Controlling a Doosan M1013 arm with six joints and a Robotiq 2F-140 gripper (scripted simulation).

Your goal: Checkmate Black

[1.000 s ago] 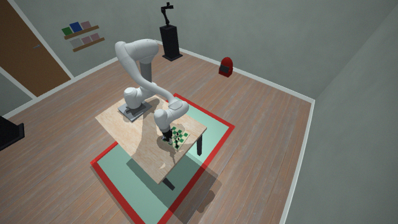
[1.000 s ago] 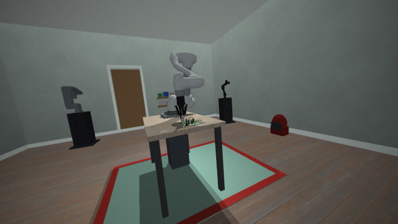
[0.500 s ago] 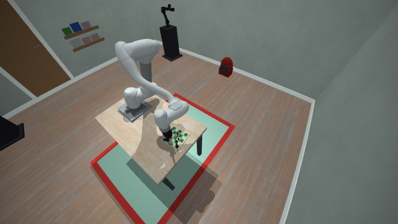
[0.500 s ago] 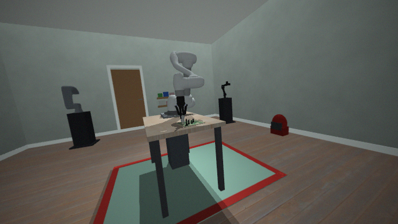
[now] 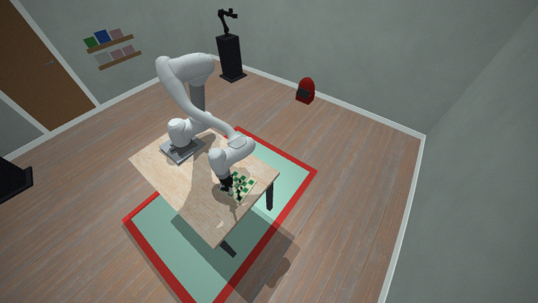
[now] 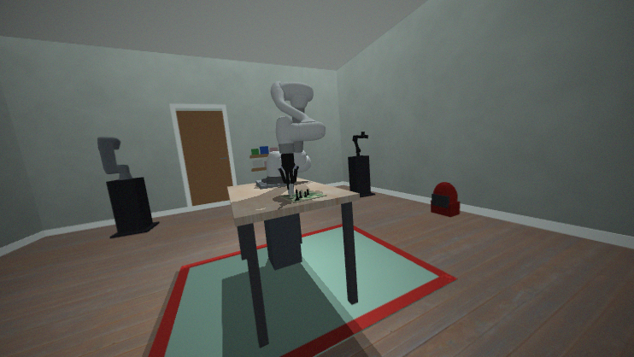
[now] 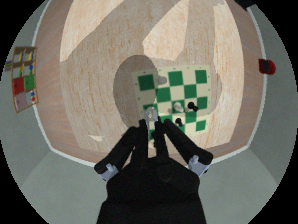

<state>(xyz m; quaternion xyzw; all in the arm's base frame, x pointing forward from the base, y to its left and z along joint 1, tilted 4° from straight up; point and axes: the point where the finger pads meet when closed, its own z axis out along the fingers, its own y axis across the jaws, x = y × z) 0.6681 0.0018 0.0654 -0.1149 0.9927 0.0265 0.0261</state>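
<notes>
The white chess piece lies 3 cm below my hand. Also, from my hand: chessboard (2 cm behind, 7 cm to the left, 6 cm below).
</notes>
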